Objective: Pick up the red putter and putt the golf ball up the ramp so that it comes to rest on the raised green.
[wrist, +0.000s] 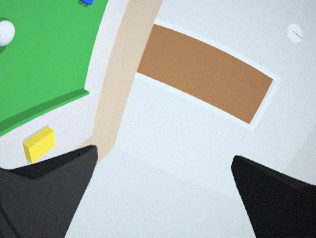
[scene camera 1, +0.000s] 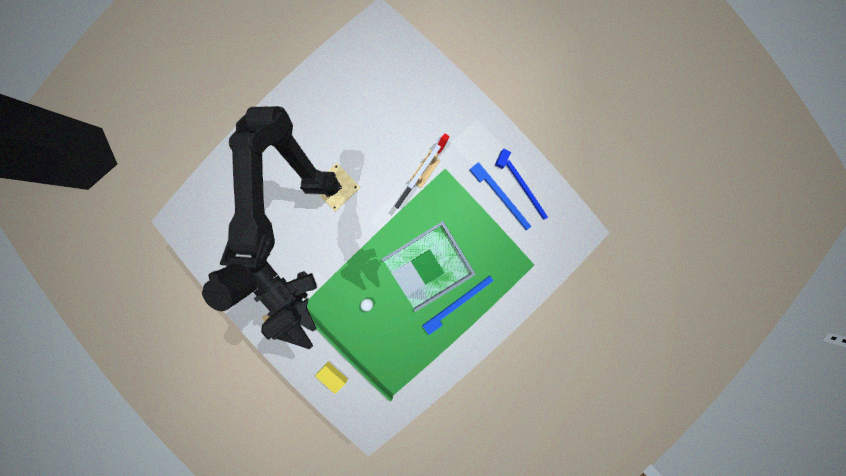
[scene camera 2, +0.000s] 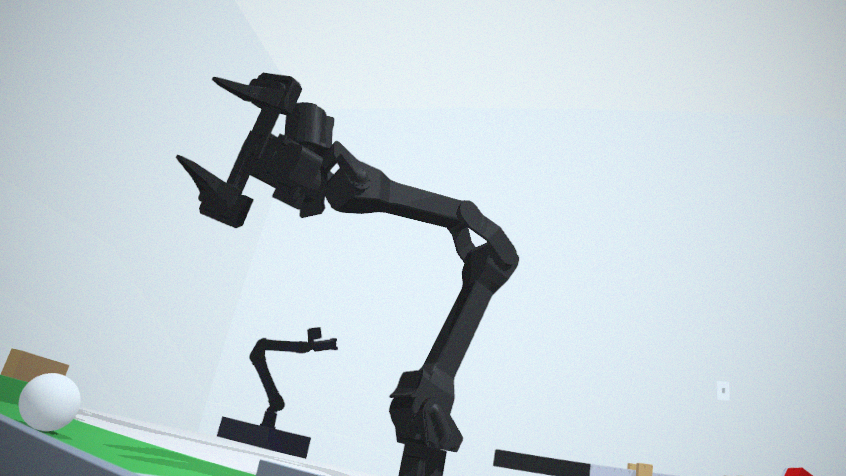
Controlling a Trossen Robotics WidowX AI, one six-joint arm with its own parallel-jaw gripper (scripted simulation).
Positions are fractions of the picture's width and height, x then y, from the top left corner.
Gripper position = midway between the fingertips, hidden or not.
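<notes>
Gripper (scene camera 2: 0.23, 0.24) (wrist: 0.53, 0.67) (scene camera 1: 0.37, 0.71) open, holding nothing. White golf ball (scene camera 2: 0.06, 0.84) visible. Yellow block (wrist: 0.12, 0.62) visible; out of frame in scene camera 2.
</notes>
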